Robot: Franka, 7 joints.
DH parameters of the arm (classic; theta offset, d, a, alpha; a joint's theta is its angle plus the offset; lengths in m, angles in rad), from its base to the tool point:
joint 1: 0 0.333 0 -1.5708
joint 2: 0 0 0 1.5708
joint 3: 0 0.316 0.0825 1.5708
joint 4: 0 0 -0.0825 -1.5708
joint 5: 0 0.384 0 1.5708
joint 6: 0 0 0.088 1.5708
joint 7: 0 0.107 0 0
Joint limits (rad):
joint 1: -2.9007..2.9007
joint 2: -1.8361..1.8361
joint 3: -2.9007..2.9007
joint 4: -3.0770..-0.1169
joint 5: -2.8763..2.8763
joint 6: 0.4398..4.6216
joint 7: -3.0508..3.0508
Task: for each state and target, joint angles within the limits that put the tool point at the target. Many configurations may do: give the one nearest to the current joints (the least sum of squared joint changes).
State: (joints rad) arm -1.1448 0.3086 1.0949 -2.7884 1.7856 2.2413 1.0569
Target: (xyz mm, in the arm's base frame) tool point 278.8 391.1 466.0
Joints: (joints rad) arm -0.9677 0.6424 1.8732 -2.4042 1.7912 1.9350 1.0569
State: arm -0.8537 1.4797 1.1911 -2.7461 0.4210 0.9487 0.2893
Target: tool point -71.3 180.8 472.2
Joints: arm -0.2566 1.4244 1.9195 -2.8319 0.7661 1.1882 0.2893
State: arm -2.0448 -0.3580 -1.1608 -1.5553 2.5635 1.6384 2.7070
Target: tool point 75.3 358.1 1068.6
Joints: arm -2.4924 -0.6788 -0.9361 -0.8978 2.5990 1.5424 2.7070
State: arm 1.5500 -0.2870 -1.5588 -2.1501 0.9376 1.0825 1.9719
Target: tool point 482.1 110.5 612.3
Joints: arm 1.6042 -0.2864 -1.4623 -1.7906 1.0649 1.1809 1.9719
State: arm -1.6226 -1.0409 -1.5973 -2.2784 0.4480 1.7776 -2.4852
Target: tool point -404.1 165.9 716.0
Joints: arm -1.8738 -1.1969 -0.9905 -1.8777 0.5688 1.7542 -2.4852
